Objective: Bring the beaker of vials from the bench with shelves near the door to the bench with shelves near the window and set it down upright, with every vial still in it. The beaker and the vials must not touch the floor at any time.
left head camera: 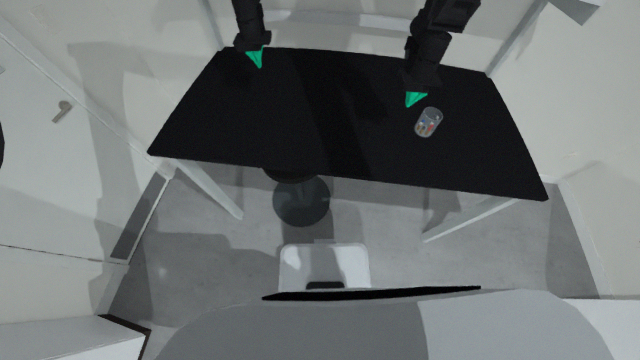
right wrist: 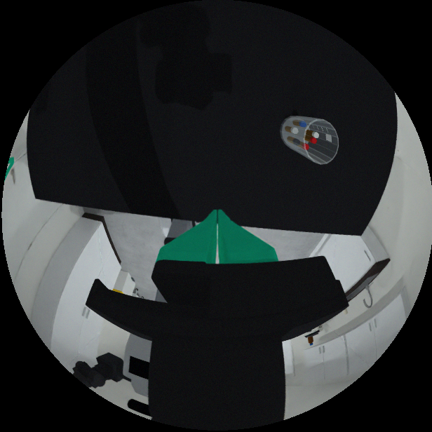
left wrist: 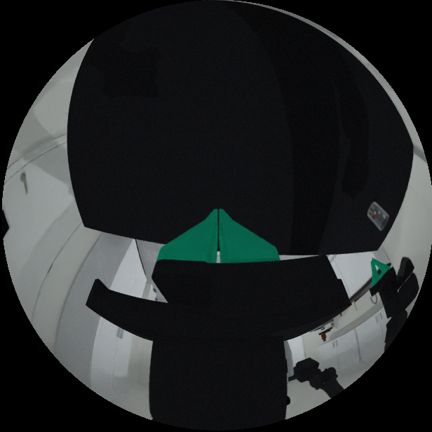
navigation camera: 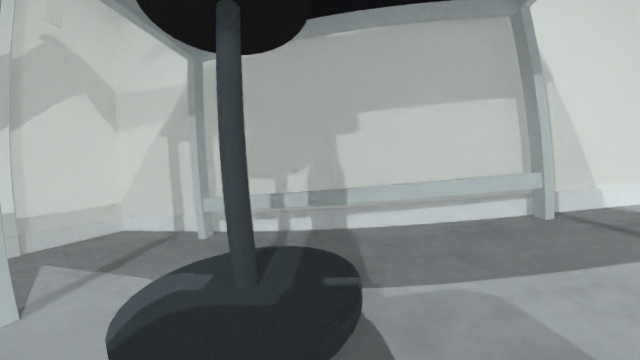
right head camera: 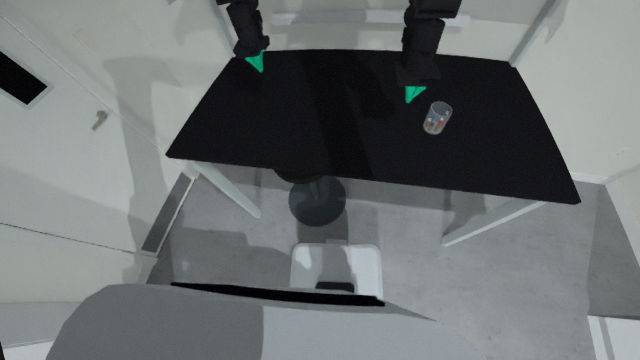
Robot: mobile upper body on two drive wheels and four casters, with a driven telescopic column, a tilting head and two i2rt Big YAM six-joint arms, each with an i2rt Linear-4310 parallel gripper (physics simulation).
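A clear glass beaker [left head camera: 428, 122] [right head camera: 437, 118] [left wrist: 378, 216] [right wrist: 309, 140] holds several small vials with red, white and blue caps. It stands upright on a black-topped bench [left head camera: 475, 160] [right head camera: 500, 165] [left wrist: 200, 125] [right wrist: 240, 185]. My right gripper [left head camera: 409, 106] [right head camera: 409, 101] [right wrist: 217, 215] is shut and empty above the bench, beside the beaker and apart from it. My left gripper [left head camera: 259, 67] [right head camera: 261, 71] [left wrist: 218, 215] is shut and empty above the left back part of the bench. I cannot tell from these views which of the task's two benches this is.
A round stool with a dark base [left head camera: 301, 200] [right head camera: 317, 201] [navigation camera: 310, 320] stands partly under the bench's front edge. Pale bench legs [left head camera: 470, 220] [navigation camera: 542, 125] stand at both sides. A door with a handle [left head camera: 62, 111] [right head camera: 99, 120] is at the left. A low cabinet [left head camera: 70, 340] shows at the lower left.
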